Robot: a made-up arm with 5 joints. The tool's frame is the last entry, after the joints.
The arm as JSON. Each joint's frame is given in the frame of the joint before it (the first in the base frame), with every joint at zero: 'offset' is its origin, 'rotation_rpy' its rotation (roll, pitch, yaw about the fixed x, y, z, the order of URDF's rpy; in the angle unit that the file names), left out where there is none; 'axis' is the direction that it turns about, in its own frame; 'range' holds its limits. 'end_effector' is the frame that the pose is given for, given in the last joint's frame.
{
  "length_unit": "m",
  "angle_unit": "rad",
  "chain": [
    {
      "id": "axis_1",
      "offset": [
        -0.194,
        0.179,
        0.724
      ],
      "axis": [
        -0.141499,
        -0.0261,
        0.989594
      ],
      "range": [
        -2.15,
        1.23
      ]
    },
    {
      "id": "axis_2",
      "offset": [
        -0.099,
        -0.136,
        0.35
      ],
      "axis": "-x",
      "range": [
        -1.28,
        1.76
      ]
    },
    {
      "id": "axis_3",
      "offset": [
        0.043,
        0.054,
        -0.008
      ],
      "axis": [
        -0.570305,
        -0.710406,
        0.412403
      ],
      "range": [
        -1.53,
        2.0
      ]
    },
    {
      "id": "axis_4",
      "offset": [
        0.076,
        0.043,
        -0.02
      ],
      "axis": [
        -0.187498,
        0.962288,
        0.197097
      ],
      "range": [
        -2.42,
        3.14
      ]
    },
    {
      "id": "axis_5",
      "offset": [
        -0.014,
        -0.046,
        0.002
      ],
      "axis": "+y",
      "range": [
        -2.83,
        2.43
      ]
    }
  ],
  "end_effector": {
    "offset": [
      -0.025,
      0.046,
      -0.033
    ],
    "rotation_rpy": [
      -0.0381,
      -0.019,
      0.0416
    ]
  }
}
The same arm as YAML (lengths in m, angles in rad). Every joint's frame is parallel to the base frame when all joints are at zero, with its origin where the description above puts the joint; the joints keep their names.
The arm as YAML. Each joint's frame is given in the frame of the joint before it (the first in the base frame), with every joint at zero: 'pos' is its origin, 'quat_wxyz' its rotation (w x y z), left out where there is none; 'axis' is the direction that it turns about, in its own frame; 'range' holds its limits. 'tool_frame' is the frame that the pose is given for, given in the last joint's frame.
length_unit: m
angle_unit: rad
joints:
  - joint: axis_1
    pos: [-0.194, 0.179, 0.724]
    axis: [-0.141499, -0.0261, 0.989594]
    range: [-2.15, 1.23]
  - joint: axis_2
    pos: [-0.099, -0.136, 0.35]
    axis: "-x"
    range: [-1.28, 1.76]
  - joint: axis_3
    pos: [0.043, 0.054, -0.008]
    axis: [-0.570305, -0.710406, 0.412403]
    range: [-1.53, 2.0]
  - joint: axis_4
    pos: [0.076, 0.043, -0.02]
    axis: [-0.187498, 0.962288, 0.197097]
    range: [-2.42, 3.14]
  - joint: axis_5
    pos: [-0.014, -0.046, 0.002]
    axis: "+y"
    range: [-2.83, 2.43]
tool_frame:
  pos: [-0.025, 0.046, -0.033]
  quat_wxyz: [0.999561, -0.018846, -0.009892, 0.020613]

